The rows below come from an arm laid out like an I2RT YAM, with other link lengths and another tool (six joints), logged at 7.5 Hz.
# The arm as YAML. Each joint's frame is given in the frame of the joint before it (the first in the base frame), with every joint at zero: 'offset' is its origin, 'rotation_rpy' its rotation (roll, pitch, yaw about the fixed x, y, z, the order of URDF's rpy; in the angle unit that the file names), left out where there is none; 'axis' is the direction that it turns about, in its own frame. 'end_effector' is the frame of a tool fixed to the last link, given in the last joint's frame.
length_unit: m
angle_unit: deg
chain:
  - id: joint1
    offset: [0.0, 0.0, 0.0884]
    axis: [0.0, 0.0, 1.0]
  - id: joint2
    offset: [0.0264, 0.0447, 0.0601]
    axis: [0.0, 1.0, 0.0]
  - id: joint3
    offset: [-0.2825, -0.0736, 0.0]
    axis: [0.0, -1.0, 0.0]
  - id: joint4
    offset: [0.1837, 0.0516, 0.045]
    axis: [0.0, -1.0, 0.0]
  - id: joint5
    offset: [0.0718, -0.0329, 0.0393]
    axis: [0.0, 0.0, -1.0]
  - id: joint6
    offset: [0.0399, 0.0, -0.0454]
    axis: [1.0, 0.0, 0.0]
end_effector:
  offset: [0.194, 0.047, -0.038]
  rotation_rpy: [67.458, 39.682, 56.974]
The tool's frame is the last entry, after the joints.
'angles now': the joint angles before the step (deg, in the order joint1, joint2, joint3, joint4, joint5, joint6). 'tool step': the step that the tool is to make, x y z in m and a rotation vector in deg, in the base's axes. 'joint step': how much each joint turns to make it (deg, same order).
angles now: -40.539, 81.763, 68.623, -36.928, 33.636, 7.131
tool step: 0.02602, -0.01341, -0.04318, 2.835, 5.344, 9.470
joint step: -1.782, 8.010, -2.901, 10.663, -6.137, -11.081
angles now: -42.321, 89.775, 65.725, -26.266, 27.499, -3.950
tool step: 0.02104, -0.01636, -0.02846, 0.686, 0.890, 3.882
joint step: -1.097, 6.498, -1.384, 8.649, -3.128, -4.310
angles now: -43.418, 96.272, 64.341, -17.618, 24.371, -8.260
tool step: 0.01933, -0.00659, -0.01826, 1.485, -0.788, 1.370
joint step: -0.011, 4.855, 1.029, 3.382, -2.129, -0.009
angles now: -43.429, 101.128, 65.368, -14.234, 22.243, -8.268
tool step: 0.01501, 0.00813, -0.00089, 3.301, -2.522, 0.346
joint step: 0.096, 1.240, 2.951, -3.056, -3.354, 2.590
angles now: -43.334, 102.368, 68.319, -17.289, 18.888, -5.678
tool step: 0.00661, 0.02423, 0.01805, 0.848, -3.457, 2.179
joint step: 1.364, -5.167, -1.953, -1.641, -2.808, 1.315
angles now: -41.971, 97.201, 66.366, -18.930, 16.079, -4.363
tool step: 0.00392, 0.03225, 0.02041, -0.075, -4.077, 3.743
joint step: 1.972, -7.418, -4.372, -0.028, -3.132, 0.434
